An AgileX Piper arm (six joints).
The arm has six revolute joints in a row. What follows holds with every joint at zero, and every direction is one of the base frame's.
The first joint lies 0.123 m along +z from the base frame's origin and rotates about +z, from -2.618 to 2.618 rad.
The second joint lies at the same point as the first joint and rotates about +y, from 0 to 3.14 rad.
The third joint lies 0.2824 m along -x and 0.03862 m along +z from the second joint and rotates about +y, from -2.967 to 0 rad.
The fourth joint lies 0.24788 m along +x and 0.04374 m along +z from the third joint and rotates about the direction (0.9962, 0, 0.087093), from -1.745 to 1.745 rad.
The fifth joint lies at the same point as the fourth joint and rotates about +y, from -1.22 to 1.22 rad.
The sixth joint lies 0.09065 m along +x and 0.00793 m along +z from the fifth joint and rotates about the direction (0.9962, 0, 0.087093), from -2.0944 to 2.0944 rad.
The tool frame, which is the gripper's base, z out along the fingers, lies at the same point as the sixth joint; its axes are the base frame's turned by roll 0, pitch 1.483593 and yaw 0 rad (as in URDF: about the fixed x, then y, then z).
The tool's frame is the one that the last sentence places.
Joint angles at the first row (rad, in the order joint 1, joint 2, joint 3, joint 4, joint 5, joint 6):
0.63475, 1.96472, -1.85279, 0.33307, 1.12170, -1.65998
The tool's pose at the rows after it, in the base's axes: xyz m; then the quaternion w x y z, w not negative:
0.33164, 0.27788, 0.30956, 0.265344, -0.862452, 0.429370, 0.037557
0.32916, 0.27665, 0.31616, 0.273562, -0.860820, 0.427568, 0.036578
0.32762, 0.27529, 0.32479, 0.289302, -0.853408, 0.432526, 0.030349
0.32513, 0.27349, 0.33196, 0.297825, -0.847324, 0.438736, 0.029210
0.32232, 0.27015, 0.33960, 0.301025, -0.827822, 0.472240, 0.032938
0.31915, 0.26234, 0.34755, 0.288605, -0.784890, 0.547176, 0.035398
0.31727, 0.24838, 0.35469, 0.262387, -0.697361, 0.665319, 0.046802
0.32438, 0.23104, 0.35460, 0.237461, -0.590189, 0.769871, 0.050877
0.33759, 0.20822, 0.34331, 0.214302, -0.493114, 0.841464, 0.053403
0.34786, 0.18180, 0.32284, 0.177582, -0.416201, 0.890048, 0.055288
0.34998, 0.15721, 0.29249, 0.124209, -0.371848, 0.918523, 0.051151
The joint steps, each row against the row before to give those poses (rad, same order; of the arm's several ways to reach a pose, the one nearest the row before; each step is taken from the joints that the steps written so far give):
0.00000, -0.00698, -0.00002, 0.00439, -0.00312, -0.00420
0.00001, -0.01484, 0.00001, 0.00637, -0.00109, -0.00116
0.00000, -0.01834, 0.00001, 0.00111, -0.01941, 0.01535
-0.00002, -0.01642, 0.00002, 0.00115, -0.00379, 0.01909
0.00002, -0.01919, -0.00006, -0.01392, 0.00227, 0.08803
0.00000, -0.02498, 0.00003, -0.06021, 0.02239, 0.20070
-0.01169, -0.02645, 0.00001, -0.07285, 0.05107, 0.31677
-0.03346, -0.00682, 0.00135, -0.06154, 0.03708, 0.28885
-0.06098, -0.00001, 0.03809, -0.02531, 0.00201, 0.18830
-0.07056, -0.00096, 0.07298, -0.00365, 0.00075, 0.11156
-0.05909, -0.00095, 0.11008, -0.00384, 0.00004, 0.04162

